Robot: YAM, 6 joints.
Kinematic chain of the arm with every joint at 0, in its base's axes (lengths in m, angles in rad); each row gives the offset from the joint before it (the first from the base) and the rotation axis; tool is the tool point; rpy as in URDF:
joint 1: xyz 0 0 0.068 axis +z
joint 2: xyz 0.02 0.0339 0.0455 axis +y
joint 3: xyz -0.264 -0.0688 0 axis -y
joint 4: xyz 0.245 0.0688 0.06 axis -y
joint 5: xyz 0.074 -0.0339 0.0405 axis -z
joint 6: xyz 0.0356 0 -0.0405 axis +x
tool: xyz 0 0 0 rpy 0 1.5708 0
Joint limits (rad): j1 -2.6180..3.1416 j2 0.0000..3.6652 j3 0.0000..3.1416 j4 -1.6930..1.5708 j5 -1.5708..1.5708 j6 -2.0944..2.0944
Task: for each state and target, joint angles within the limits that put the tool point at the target. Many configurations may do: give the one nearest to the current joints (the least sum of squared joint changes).
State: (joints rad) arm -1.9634 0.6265 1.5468 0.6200 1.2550 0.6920
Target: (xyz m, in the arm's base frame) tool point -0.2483 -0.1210 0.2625
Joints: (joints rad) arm -2.5653 1.3226 0.7183 0.4020 1.2563 0.6920
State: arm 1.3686 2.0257 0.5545 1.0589 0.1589 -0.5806
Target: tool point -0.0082 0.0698 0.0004
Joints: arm 1.6861 1.9445 0.0000 0.2593 -0.0032 -0.5806
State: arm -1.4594 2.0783 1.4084 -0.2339 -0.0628 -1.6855
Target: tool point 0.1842 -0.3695 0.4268
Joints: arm -1.1163 1.7237 1.7421 -0.1291 -0.0924 -1.6855
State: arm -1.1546 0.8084 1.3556 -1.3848 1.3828 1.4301
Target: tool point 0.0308 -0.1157 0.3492
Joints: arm -1.0170 0.9066 1.0959 -1.4121 1.3401 1.4301
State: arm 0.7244 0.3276 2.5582 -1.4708 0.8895 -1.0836
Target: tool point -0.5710 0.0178 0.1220
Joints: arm -0.0703 0.0000 3.1164 -0.6342 0.6778 -1.0836
